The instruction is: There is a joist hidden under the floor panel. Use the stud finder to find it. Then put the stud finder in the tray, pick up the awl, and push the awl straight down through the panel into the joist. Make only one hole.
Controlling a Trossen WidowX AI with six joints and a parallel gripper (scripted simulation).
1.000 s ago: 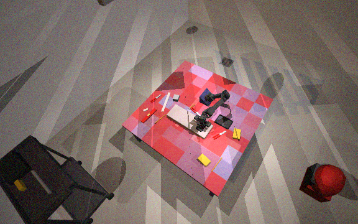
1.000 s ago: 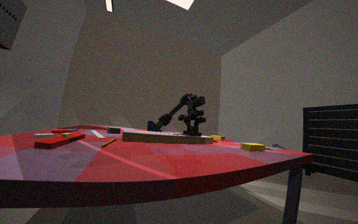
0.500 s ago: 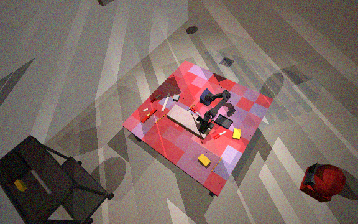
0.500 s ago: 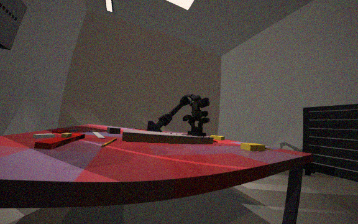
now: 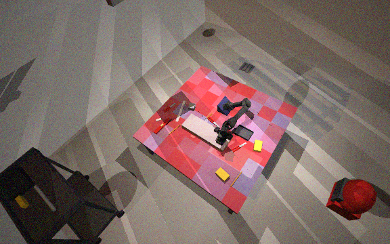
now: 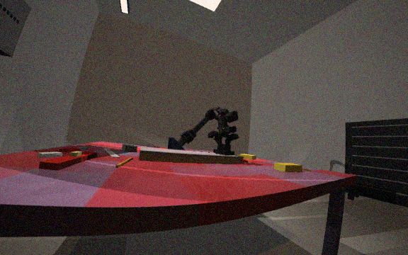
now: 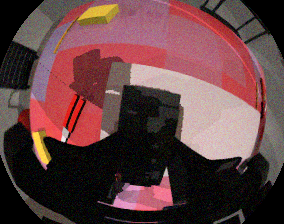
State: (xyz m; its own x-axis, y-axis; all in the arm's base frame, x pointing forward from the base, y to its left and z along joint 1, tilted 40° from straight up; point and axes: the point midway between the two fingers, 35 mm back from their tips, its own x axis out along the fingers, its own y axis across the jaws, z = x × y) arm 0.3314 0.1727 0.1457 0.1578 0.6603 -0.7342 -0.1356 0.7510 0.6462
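Now: gripper tip 230 mm past the black tray, 100 mm to the right of it and 50 mm above it. Round my gripper tip: stud finder 20 mm behind, 20 mm above; white ruler 600 mm to the right, 60 mm below; grey block 540 mm to the right, 120 mm behind, 50 mm below.
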